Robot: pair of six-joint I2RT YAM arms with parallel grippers.
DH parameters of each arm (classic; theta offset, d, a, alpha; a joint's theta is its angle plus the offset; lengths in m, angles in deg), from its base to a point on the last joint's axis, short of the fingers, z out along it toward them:
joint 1: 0 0.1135 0.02 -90
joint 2: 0 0 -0.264 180
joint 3: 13.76 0 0.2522 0
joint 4: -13.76 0 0.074 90
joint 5: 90 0 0 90
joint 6: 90 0.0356 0 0
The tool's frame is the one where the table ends.
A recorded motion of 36 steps. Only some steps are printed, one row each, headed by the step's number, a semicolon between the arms.
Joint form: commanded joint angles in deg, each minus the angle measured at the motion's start. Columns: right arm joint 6, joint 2, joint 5, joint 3, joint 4, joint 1; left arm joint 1, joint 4, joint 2, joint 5, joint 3, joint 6.
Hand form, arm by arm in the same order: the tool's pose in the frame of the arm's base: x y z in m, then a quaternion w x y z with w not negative. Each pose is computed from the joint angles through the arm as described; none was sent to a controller.
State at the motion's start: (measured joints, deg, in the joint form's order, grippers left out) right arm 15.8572 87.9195 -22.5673 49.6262 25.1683 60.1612; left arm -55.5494 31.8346 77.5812 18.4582 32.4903 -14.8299
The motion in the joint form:
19: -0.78 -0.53 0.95 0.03 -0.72 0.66; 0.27 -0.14 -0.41 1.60 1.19 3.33
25: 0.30 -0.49 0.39 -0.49 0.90 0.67; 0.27 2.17 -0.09 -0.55 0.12 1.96
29: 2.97 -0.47 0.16 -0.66 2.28 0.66; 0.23 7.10 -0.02 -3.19 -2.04 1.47
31: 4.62 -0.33 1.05 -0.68 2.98 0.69; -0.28 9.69 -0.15 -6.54 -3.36 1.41
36: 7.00 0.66 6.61 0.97 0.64 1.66; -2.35 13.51 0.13 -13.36 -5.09 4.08
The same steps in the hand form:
19: 0.1556 0.3056 0.2501 0.39024 -0.40660 0.66445 0.49081; 0.1526 -0.2417 0.2239 0.44418 0.38682 0.66812 -0.45463
25: 0.1550 0.3053 0.2499 0.38900 -0.40199 0.66064 0.50063; 0.1531 -0.2402 0.2205 0.45390 0.36787 0.67413 -0.45188
29: 0.1550 0.3055 0.2513 0.38299 -0.38663 0.66257 0.51463; 0.1522 -0.2364 0.2172 0.47933 0.34941 0.66822 -0.44905
31: 0.1557 0.3059 0.2516 0.38302 -0.37268 0.66771 0.51823; 0.1503 -0.2344 0.2153 0.49941 0.33324 0.66834 -0.43916
36: 0.1563 0.3125 0.2511 0.38706 -0.33919 0.69738 0.49880; 0.1437 -0.2350 0.2118 0.53908 0.32205 0.66287 -0.40777

